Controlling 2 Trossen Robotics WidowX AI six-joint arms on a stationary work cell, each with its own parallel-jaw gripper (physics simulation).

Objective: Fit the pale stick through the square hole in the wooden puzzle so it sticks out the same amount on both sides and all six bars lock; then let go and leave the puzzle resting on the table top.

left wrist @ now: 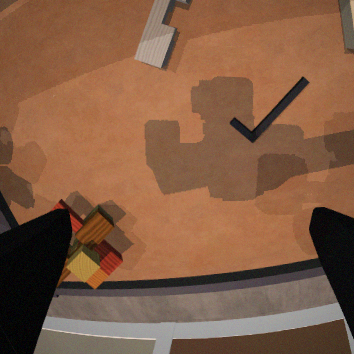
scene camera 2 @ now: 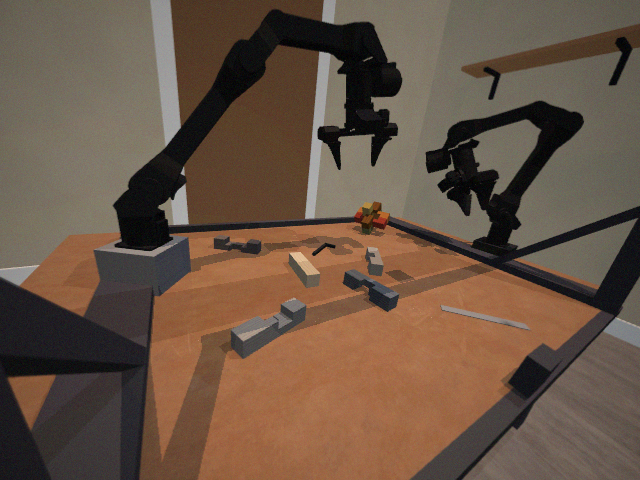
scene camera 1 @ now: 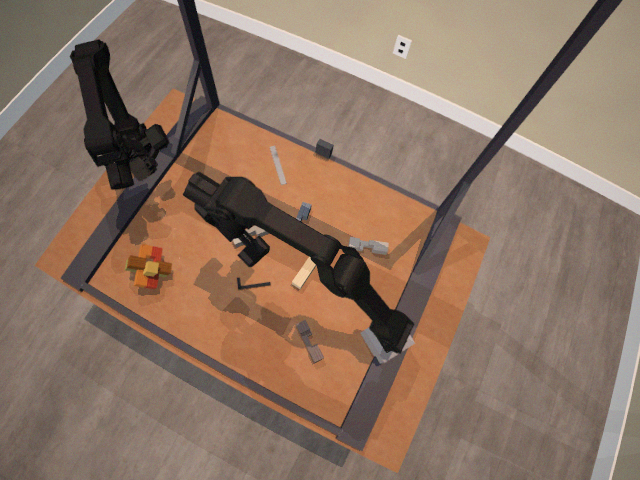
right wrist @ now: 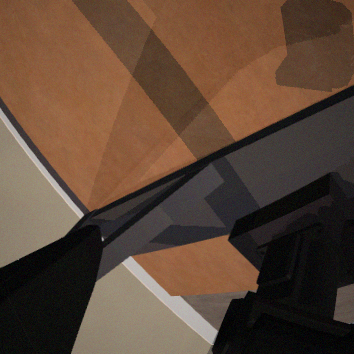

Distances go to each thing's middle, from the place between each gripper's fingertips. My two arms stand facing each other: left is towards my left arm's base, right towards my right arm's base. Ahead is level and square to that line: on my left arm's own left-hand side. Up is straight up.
The black L-shaped key (left wrist: 302, 82) is 2 cm ahead of my left hand, 6 cm to the left of it and 23 cm below it.
My right hand is 44 cm to the right of the black L-shaped key, 14 cm above it and 10 cm short of it.
